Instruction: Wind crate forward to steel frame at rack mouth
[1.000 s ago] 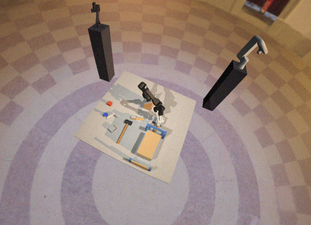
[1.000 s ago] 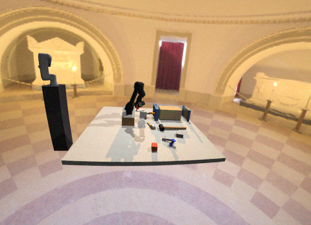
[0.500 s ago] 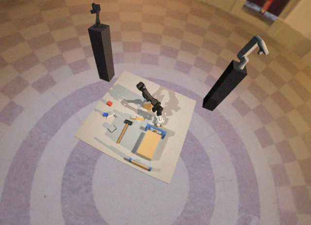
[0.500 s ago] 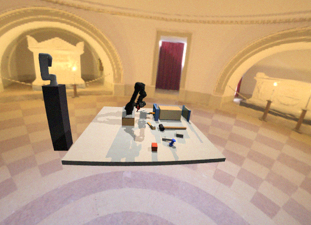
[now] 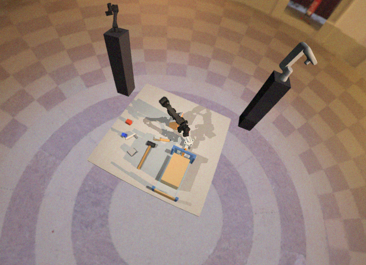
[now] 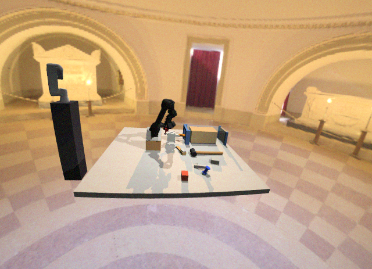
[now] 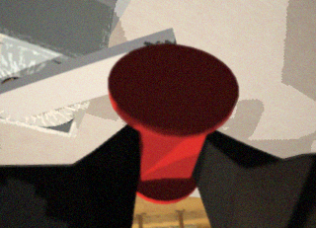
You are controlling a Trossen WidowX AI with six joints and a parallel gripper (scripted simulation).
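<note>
Right now the frame is 24 cm ahead of my gripper tip, 4 cm to the left of it and 3 cm below it. From my gripper tip the other things lie so: winch (10 cm below, 6 cm ahead, 4 cm to the left); then red knob (2 cm to the right, 1 cm ahead); then red-knobbed handle (3 cm below, 3 cm ahead, 1 cm to the left).
</note>
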